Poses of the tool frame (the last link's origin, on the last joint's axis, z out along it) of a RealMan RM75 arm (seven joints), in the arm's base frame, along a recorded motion.
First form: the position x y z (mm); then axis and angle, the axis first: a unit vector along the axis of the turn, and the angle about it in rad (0 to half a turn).
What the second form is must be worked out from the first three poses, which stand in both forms.
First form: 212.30, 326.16, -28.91, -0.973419, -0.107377, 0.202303, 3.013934
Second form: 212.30, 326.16, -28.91, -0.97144, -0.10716, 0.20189, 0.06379
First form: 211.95, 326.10, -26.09, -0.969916, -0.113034, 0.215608, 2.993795
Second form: 211.95, 326.10, -26.09, -0.96727, -0.11273, 0.21502, 0.07383
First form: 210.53, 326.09, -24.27, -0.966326, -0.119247, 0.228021, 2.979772
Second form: 210.53, 326.09, -24.27, -0.96317, -0.11886, 0.22728, 0.08082
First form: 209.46, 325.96, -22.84, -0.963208, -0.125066, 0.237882, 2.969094
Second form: 209.46, 325.96, -22.84, -0.95963, -0.12460, 0.23700, 0.08614
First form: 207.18, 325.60, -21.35, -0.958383, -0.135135, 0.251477, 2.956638
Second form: 207.18, 325.60, -21.35, -0.95429, -0.13456, 0.25040, 0.09235
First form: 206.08, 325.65, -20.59, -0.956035, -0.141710, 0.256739, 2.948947
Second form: 206.08, 325.65, -20.59, -0.95160, -0.14105, 0.25555, 0.09617
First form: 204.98, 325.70, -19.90, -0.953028, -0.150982, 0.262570, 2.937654
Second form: 204.98, 325.70, -19.90, -0.94808, -0.15020, 0.26121, 0.10179
